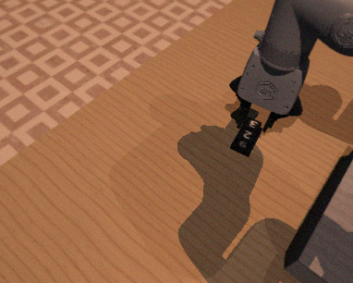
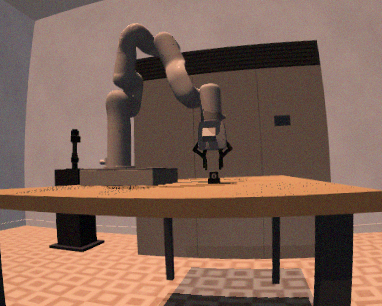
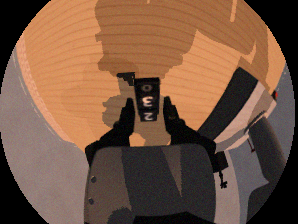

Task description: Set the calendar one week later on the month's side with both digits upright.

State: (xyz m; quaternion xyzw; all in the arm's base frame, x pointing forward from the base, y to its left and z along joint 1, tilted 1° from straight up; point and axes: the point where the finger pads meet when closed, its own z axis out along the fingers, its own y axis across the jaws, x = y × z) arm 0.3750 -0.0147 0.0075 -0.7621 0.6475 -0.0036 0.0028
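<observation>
Right now the black cube is 4 cm below my hand. The rest, counted from my hand: black digit cube 3 cm to the left, 4 cm below.
</observation>
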